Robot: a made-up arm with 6 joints.
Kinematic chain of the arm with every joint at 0, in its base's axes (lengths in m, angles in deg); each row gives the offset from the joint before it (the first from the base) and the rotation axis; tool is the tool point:
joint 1: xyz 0 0 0.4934 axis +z
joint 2: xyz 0 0 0 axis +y
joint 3: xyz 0 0 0.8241 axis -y
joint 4: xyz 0 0 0 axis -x
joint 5: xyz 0.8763 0 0 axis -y
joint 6: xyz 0 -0.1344 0 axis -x
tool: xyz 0 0 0
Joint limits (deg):
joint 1: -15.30..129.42
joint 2: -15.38..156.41
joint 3: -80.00..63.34
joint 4: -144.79..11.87
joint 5: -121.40..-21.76
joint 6: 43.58..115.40
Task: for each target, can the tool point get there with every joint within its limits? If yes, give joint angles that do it. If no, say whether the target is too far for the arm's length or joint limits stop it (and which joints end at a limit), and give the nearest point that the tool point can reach.
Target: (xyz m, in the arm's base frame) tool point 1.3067 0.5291 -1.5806
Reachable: no: too far | nearest point 0.8682 0.3515 -0.8846 | short by 0.842 m
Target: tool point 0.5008 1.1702 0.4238
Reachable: yes | joints 72.88 49.75 6.96 -3.94 -108.01 78.98
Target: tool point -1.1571 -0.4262 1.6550
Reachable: no: joint limits stop it (at a limit: joint 1, joint 2, joint 4) | nearest point -0.4276 0.3472 1.7339 | short by 1.066 m
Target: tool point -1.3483 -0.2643 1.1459
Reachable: no: joint limits stop it (at a limit: joint 1, joint 4) | nearest point -0.4988 0.4339 1.1459 | short by 1.100 m
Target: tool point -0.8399 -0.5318 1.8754
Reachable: no: joint limits stop it (at a limit: joint 1, joint 2, joint 3, joint 4) | nearest point -0.1063 -0.1073 2.1528 | short by 0.892 m
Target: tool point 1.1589 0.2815 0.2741
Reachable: yes | joints 12.10 53.46 8.67 -103.91 -47.63 59.97
